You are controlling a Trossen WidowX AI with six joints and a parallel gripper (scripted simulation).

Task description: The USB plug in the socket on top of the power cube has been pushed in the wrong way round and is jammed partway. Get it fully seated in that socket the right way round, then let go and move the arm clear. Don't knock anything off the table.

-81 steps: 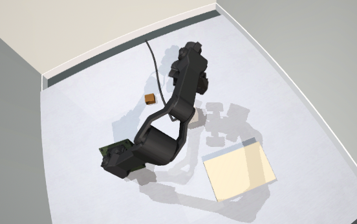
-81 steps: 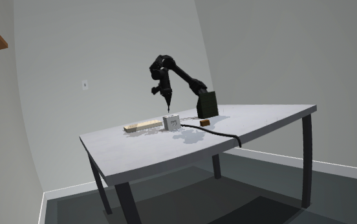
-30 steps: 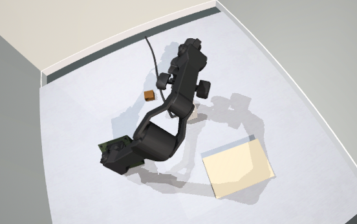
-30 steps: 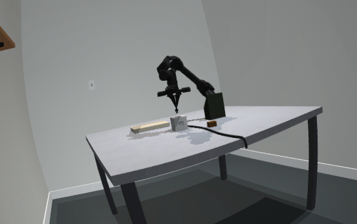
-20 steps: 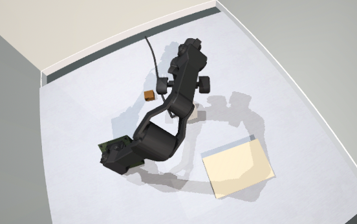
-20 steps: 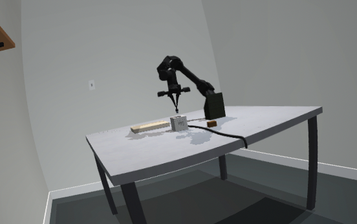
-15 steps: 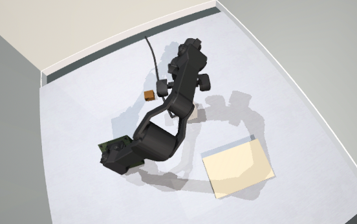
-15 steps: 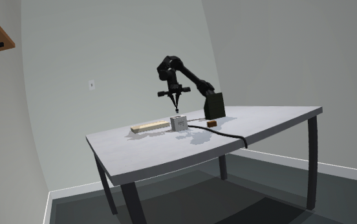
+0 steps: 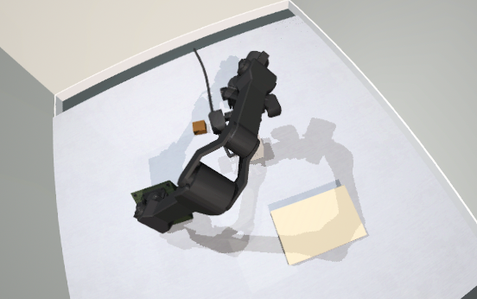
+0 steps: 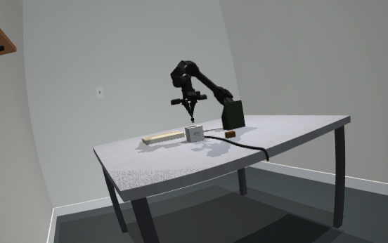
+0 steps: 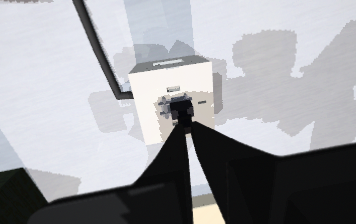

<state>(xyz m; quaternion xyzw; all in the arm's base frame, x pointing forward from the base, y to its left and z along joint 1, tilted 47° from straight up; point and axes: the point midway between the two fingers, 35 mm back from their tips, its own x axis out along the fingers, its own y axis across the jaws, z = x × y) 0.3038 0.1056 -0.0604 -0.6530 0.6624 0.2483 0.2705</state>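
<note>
My gripper tip is 2 cm above the black USB plug. Round my gripper tip: brown block 14 cm behind, 14 cm to the left, 12 cm below; flat beige board 11 cm ahead, 32 cm to the right, 12 cm below.
</note>
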